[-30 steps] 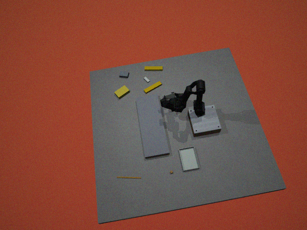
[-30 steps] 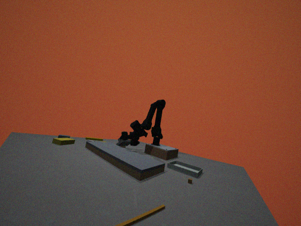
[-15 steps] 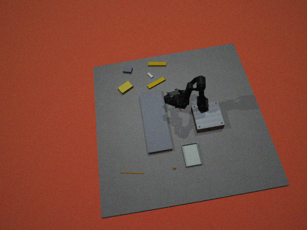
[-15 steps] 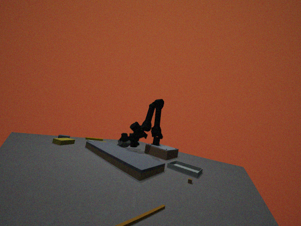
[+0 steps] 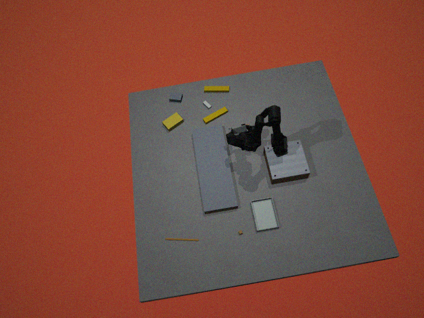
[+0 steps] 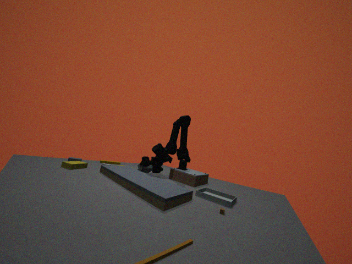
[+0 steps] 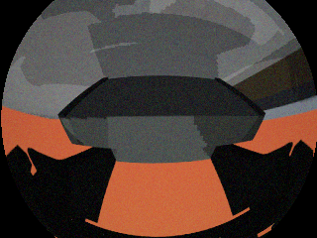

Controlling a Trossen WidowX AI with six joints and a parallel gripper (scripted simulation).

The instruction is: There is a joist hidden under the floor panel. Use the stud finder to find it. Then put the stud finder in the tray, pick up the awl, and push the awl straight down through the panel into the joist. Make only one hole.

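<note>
Now: gripper tip 2 cm past the stud finder and 1 cm above it. The rest, counted from my gripper tip: white piece 27 cm to the right, 11 cm ahead, 6 cm below; awl 6 cm below, 4 cm to the right; grey block 39 cm to the right, 28 cm ahead, 5 cm below.
</note>
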